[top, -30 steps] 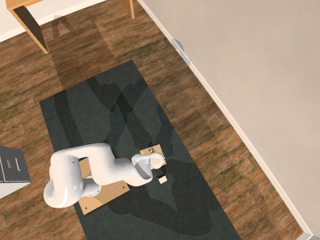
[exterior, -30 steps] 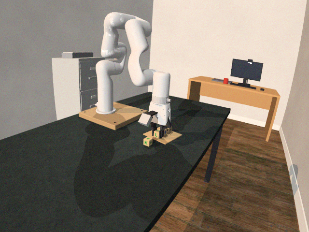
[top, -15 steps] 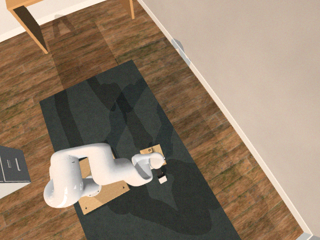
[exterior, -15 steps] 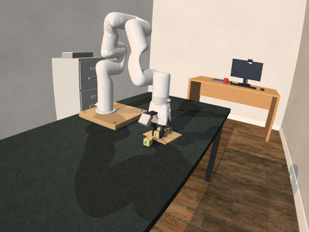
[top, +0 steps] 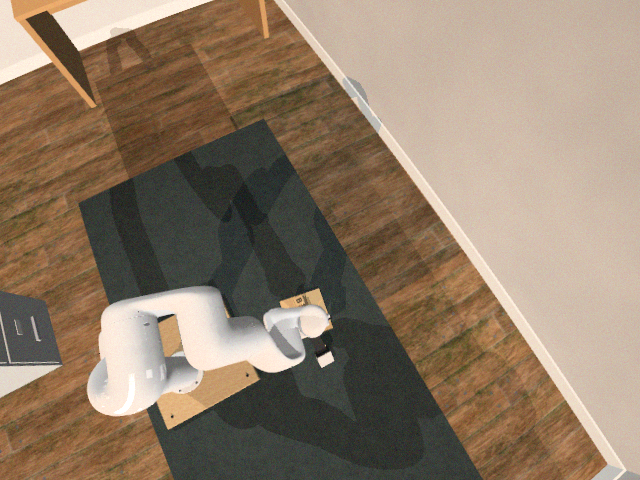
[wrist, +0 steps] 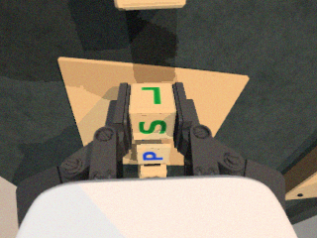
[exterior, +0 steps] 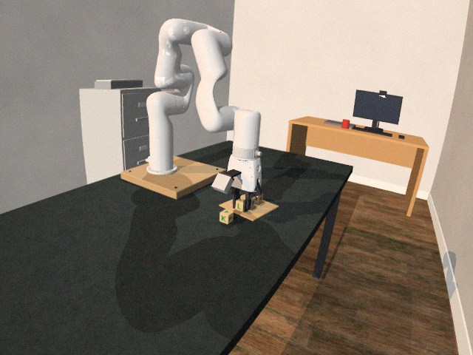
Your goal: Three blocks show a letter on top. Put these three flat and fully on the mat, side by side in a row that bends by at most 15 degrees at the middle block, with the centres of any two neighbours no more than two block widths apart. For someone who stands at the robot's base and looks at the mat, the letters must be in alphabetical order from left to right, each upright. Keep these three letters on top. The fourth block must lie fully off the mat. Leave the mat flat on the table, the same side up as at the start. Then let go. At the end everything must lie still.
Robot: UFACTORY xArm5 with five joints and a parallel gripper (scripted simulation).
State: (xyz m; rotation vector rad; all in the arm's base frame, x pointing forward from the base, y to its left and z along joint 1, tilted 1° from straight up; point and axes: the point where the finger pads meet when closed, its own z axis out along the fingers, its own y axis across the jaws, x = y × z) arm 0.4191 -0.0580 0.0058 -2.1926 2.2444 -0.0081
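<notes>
Now: the green-lettered block 10 mm below my hand. The rest, counted from my hand: tan mat (50 mm to the left, 30 mm below).
</notes>
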